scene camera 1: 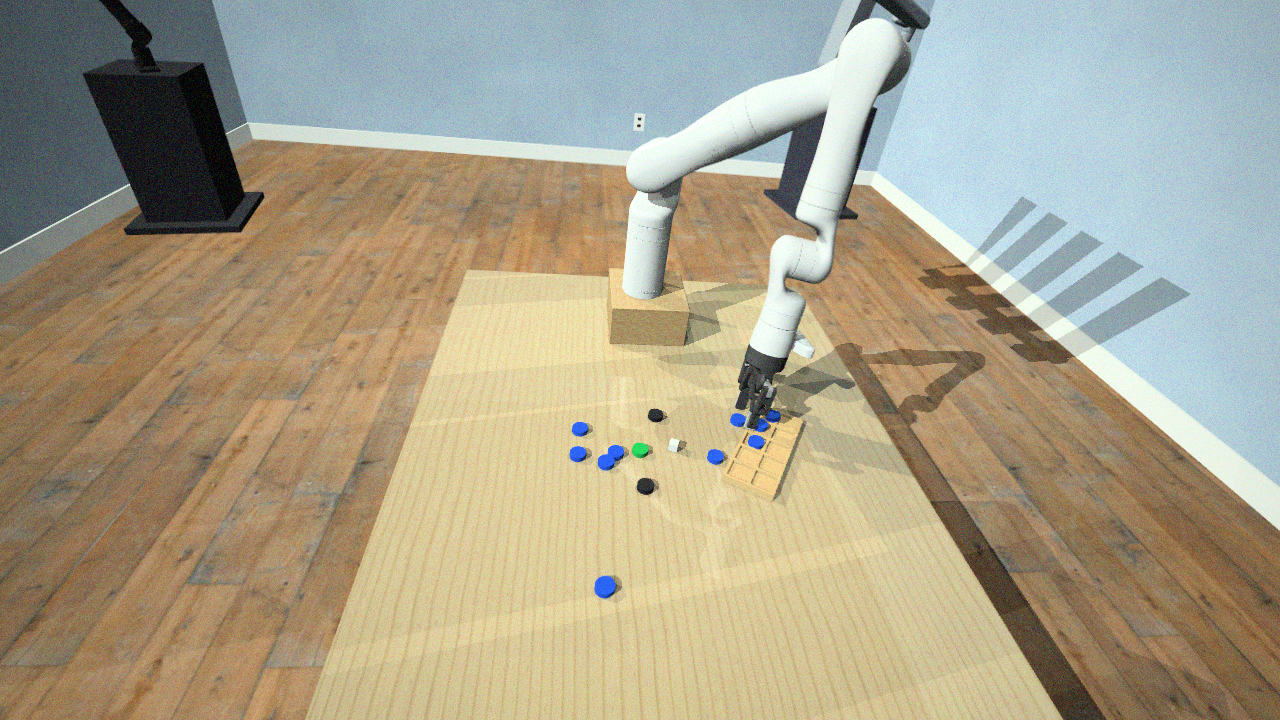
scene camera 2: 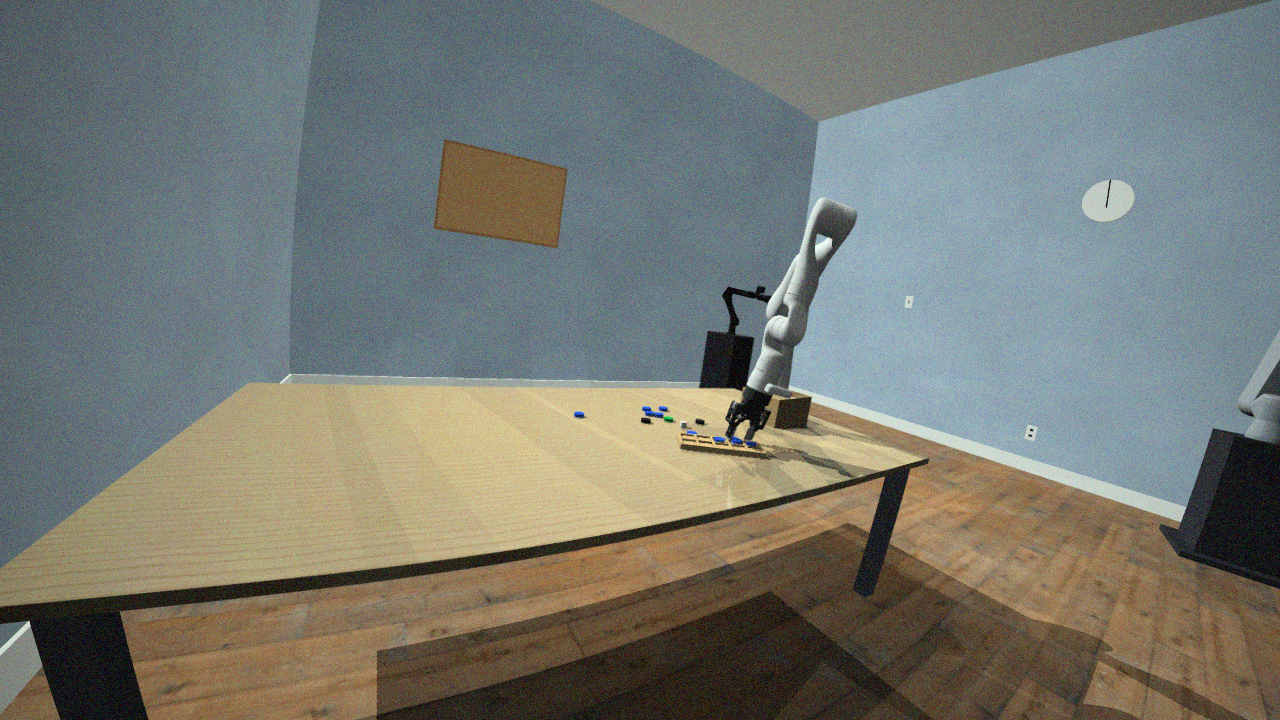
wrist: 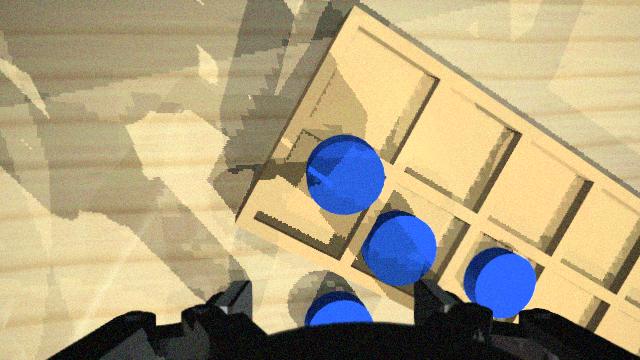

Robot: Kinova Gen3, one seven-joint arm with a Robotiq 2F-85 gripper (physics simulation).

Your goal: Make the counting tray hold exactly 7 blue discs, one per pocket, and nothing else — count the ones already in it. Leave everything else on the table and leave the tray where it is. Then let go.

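The wooden counting tray (scene camera 1: 750, 486) (scene camera 2: 723, 450) (wrist: 295, 245) has two rows of pockets. Three blue discs are on it: an end disc (scene camera 1: 773, 415) (wrist: 345, 175) overlaps the divider between two end pockets and looks raised; a second disc (scene camera 1: 761, 425) (wrist: 400, 250) and a third disc (scene camera 1: 756, 441) (wrist: 505, 285) are in neighbouring pockets of one row. A loose blue disc (scene camera 1: 737, 419) (wrist: 340, 312) lies beside the tray, partly hidden in the wrist view. My gripper (scene camera 1: 754, 420) (scene camera 2: 740, 437) (wrist: 333, 303) is open above it, fingers on either side with gaps, the right one by the tray's rim.
Another blue disc (scene camera 1: 715, 456) lies beside the tray's long side. Farther left are several blue discs (scene camera 1: 580, 428), a green disc (scene camera 1: 640, 450), two black discs (scene camera 1: 655, 414) (scene camera 1: 645, 486) and a white cube (scene camera 1: 674, 445). One blue disc (scene camera 1: 605, 586) lies apart near the front.
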